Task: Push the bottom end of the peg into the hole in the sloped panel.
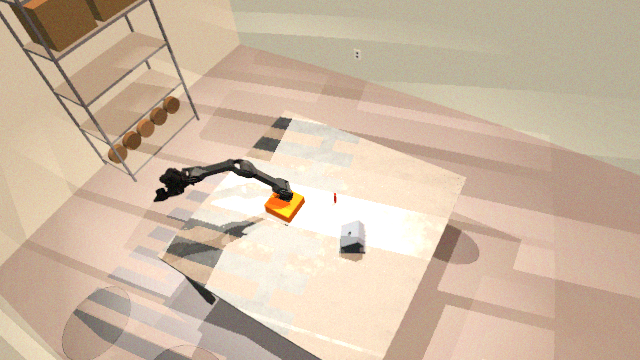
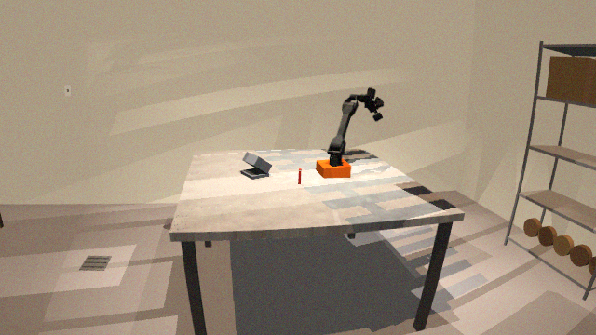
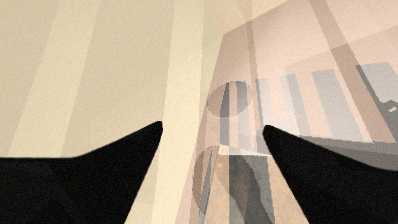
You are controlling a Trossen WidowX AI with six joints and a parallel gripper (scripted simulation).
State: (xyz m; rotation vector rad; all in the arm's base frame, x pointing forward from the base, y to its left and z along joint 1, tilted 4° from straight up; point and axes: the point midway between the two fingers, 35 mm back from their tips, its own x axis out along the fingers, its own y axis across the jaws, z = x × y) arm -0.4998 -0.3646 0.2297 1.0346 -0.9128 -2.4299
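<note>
The red peg lies 76 cm ahead of my gripper tip, 48 cm to the left of it and 25 cm below it. Round my gripper tip: grey sloped panel: 94 cm ahead, 27 cm to the left, 24 cm below.
</note>
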